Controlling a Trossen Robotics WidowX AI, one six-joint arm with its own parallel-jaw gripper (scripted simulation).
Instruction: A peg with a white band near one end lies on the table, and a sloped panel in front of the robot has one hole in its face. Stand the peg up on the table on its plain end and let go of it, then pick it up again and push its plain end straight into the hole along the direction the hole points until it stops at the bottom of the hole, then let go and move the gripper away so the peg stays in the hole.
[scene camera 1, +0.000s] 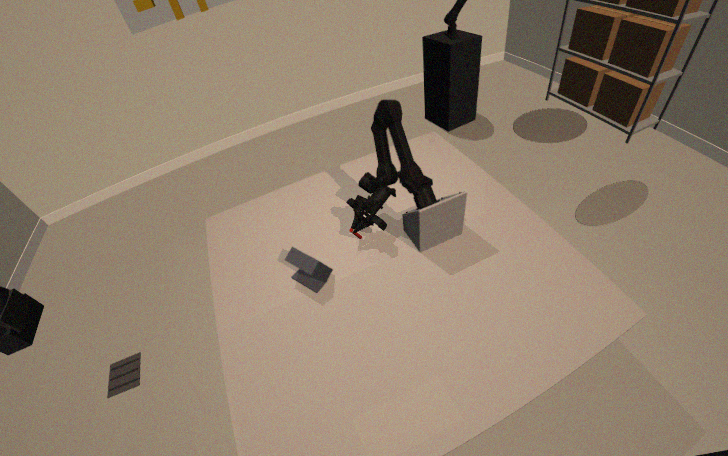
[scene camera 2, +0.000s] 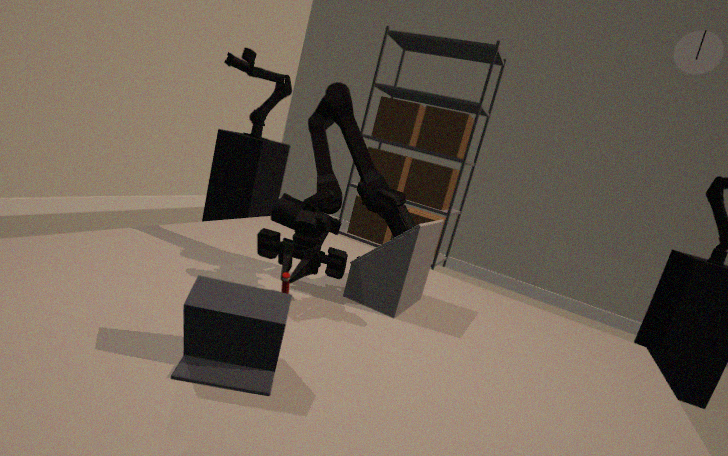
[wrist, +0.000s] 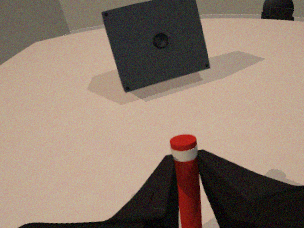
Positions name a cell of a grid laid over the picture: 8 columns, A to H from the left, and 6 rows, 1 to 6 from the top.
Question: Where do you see my gripper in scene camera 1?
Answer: D4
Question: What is my gripper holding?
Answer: A red peg.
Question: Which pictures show my gripper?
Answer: Scene camera 1, scene camera 2 and the wrist view: all of them.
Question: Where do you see my gripper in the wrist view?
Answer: E5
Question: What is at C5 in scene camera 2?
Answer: A dark sloped panel.
